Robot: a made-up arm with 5 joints. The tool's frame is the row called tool.
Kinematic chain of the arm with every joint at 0, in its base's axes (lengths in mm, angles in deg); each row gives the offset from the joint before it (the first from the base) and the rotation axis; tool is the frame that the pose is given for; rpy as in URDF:
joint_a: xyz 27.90 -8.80 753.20 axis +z
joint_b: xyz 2.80 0.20 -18.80 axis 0 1 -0.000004
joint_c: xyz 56.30 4.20 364.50 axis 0 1 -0.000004
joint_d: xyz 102.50 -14.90 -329.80 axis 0 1 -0.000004
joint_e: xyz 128.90 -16.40 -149.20 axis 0 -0.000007 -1
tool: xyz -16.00 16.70 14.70 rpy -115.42 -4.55 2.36
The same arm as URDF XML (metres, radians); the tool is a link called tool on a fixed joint. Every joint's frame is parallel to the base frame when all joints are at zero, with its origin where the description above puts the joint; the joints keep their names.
<robot name="arm">
  <joint name="joint_a" type="continuous">
    <parent link="base"/>
    <child link="link1"/>
    <origin xyz="0.0279 -0.0088 0.7532" rpy="0.0000 0.0000 0.0000"/>
    <axis xyz="0 0 1"/>
  </joint>
  <joint name="joint_b" type="continuous">
    <parent link="link1"/>
    <child link="link2"/>
    <origin xyz="0.0028 0.0002 -0.0188" rpy="0.0000 0.0000 0.0000"/>
    <axis xyz="0 1 0"/>
  </joint>
  <joint name="joint_c" type="continuous">
    <parent link="link2"/>
    <child link="link3"/>
    <origin xyz="0.0563 0.0042 0.3645" rpy="0.0000 0.0000 0.0000"/>
    <axis xyz="0 1 0"/>
  </joint>
  <joint name="joint_d" type="continuous">
    <parent link="link3"/>
    <child link="link4"/>
    <origin xyz="0.1025 -0.0149 -0.3298" rpy="0.0000 0.0000 0.0000"/>
    <axis xyz="0 1 0"/>
  </joint>
  <joint name="joint_e" type="continuous">
    <parent link="link4"/>
    <child link="link5"/>
    <origin xyz="0.1289 -0.0164 -0.1492" rpy="0.0000 0.0000 0.0000"/>
    <axis xyz="0 0 -1"/>
  </joint>
  <joint name="tool_joint" type="fixed">
    <parent link="link5"/>
    <child link="tool"/>
    <origin xyz="-0.0160 0.0167 0.0147" rpy="-2.0145 -0.0794 0.0412"/>
  </joint>
  <link name="base"/>
  <link name="link1"/>
  <link name="link2"/>
  <link name="link3"/>
  <link name="link4"/>
  <link name="link5"/>
  <link name="tool"/>
</robot>

